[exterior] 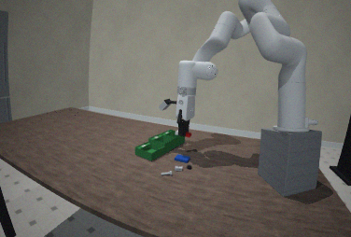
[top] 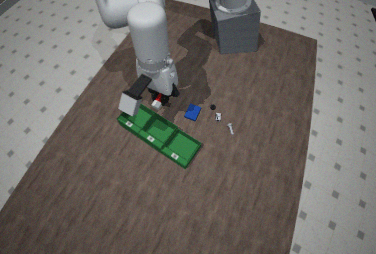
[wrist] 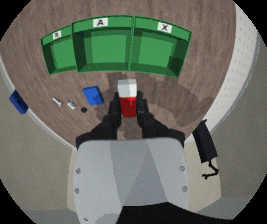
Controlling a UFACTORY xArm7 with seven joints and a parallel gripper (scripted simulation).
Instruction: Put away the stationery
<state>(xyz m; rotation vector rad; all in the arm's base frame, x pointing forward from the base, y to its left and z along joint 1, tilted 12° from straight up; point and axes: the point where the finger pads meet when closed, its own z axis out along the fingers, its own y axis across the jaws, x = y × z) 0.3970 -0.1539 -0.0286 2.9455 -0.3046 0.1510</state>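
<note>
The blue block is 20 mm behind my hand, 100 mm to the left of it and 80 mm below it. From my hand the other things lie so: red block: 10 mm ahead, 20 mm below; then green three-compartment bin: 90 mm ahead, 20 mm to the left, 70 mm below; then black round thing: 60 mm behind, 160 mm to the left, 90 mm below.
</note>
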